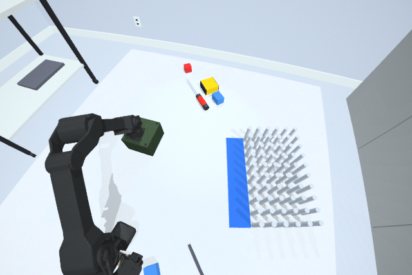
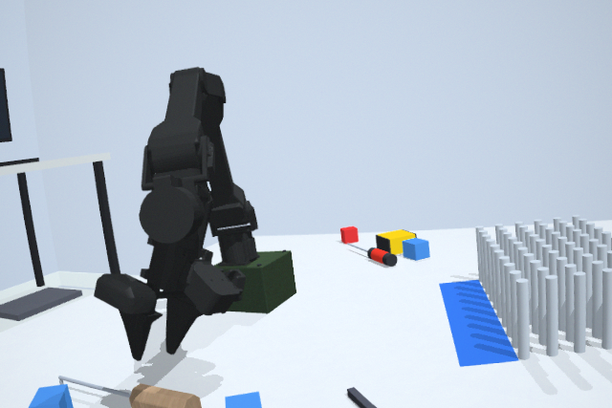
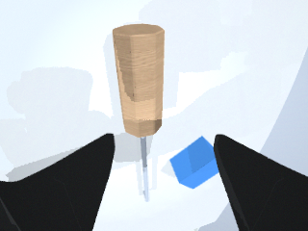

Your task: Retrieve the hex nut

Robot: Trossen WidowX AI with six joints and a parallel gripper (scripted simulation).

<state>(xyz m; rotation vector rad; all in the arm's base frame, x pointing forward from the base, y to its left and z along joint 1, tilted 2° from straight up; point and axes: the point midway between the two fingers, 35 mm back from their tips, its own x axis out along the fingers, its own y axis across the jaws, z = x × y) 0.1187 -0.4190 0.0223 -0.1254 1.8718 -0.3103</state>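
Right now my gripper tip is 10 cm past the wooden-handled tool, 1 cm to the right of it and 7 cm above it. Round my gripper tip: hex nut: 49 cm ahead, 44 cm to the left, 8 cm below; blue taped strip: 34 cm ahead, 37 cm to the left, 8 cm below; yellow block: 12 cm ahead, 84 cm to the left, 6 cm below.
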